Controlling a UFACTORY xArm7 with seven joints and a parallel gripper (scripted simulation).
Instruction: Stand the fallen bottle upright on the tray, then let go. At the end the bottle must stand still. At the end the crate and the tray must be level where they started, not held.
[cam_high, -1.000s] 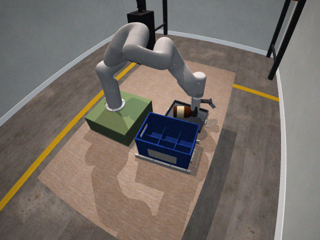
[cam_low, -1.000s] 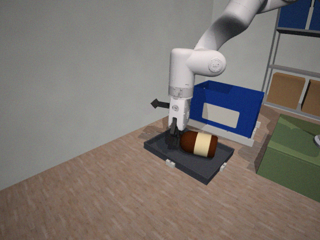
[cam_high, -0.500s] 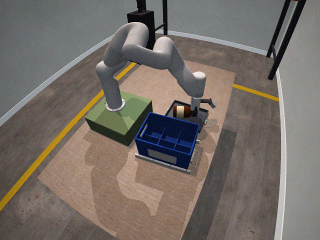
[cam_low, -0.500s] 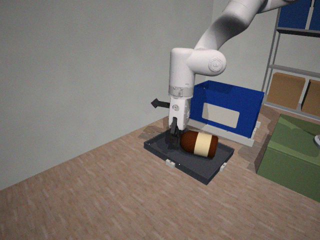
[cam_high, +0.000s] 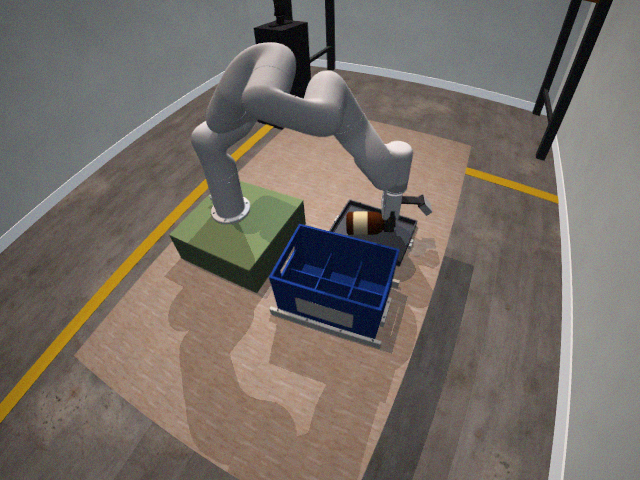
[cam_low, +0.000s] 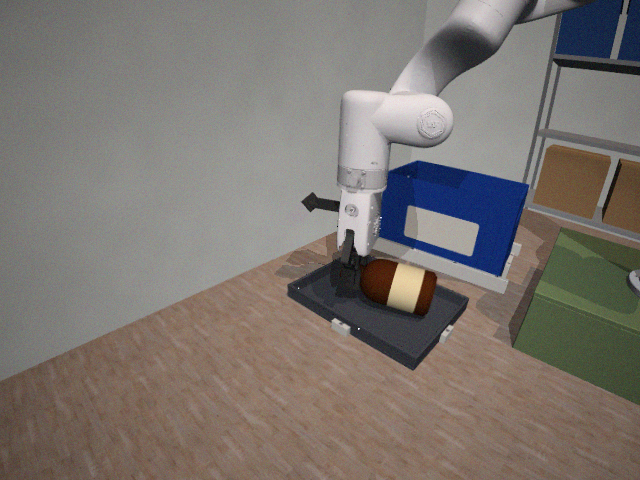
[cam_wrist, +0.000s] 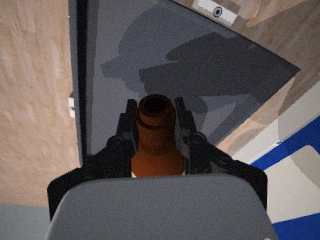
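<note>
Now: the brown bottle 50 mm behind my hand, 30 mm to the right of it and 10 mm below it. From my hand the other things lie so: dark grey tray: 40 mm behind, 20 mm to the right, 40 mm below; blue crate: 10 mm ahead, 300 mm to the right, 30 mm above.
</note>
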